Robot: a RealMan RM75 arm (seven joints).
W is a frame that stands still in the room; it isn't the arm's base.
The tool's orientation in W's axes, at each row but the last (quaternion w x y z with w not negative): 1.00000 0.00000 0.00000 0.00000; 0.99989 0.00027 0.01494 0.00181; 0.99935 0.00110 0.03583 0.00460; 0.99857 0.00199 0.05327 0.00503; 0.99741 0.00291 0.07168 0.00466; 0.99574 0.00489 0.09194 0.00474; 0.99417 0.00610 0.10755 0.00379
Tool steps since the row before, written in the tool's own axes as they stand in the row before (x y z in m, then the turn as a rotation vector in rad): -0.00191 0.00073 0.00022 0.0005 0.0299 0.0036; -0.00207 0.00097 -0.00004 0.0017 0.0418 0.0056; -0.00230 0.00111 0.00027 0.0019 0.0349 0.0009; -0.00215 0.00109 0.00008 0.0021 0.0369 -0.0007; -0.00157 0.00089 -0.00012 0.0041 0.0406 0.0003; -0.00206 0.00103 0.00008 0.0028 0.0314 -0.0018; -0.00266 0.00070 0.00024 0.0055 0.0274 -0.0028
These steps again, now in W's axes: -0.00191 0.00073 0.00022 0.0005 0.0299 0.0036; -0.00207 0.00096 0.00002 0.0017 0.0418 0.0056; -0.00228 0.00109 0.00044 0.0016 0.0349 0.0008; -0.00214 0.00107 0.00031 0.0017 0.0369 -0.0008; -0.00158 0.00088 0.00011 0.0037 0.0406 0.0000; -0.00202 0.00101 0.00047 0.0022 0.0314 -0.0019; -0.00255 0.00067 0.00081 0.0046 0.0275 -0.0036
